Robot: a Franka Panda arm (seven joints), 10 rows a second.
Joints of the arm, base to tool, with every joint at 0 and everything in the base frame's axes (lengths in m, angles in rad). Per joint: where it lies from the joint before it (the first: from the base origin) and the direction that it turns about. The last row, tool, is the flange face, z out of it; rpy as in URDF.
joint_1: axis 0 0 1 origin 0 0 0.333
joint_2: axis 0 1 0 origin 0 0 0
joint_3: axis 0 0 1 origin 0 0 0.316
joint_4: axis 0 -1 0 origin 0.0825 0 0
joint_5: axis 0 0 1 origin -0.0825 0 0.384
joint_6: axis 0 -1 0 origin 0 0 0
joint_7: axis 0 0 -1 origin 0.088 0 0
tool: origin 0 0 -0.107 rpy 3.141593 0 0
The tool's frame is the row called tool.
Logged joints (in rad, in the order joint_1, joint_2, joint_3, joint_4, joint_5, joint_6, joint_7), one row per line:
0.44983 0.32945 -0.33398 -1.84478 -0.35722 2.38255 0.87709
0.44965 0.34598 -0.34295 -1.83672 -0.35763 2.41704 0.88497
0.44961 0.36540 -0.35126 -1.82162 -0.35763 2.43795 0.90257
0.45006 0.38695 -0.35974 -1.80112 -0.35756 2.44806 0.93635
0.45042 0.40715 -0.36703 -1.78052 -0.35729 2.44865 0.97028
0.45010 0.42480 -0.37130 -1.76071 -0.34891 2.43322 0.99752
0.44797 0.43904 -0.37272 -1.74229 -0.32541 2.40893 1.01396
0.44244 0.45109 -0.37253 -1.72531 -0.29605 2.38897 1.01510
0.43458 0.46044 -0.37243 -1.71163 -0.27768 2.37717 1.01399
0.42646 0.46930 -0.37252 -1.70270 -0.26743 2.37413 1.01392
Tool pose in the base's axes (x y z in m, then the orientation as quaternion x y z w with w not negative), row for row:
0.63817 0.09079 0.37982 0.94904 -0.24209 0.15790 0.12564
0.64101 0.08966 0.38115 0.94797 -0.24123 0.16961 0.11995
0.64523 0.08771 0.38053 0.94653 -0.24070 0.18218 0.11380
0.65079 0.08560 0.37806 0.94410 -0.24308 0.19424 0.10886
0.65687 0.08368 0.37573 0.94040 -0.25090 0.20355 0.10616
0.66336 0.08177 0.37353 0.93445 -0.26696 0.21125 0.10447
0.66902 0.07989 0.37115 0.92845 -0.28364 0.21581 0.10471
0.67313 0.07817 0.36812 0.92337 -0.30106 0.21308 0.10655
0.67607 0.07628 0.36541 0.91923 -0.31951 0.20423 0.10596
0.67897 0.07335 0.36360 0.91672 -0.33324 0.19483 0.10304
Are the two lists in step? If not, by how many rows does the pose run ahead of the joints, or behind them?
The pose runs 2 rows behind the joints: the pose in row i belongs to the joints in row i - 2.
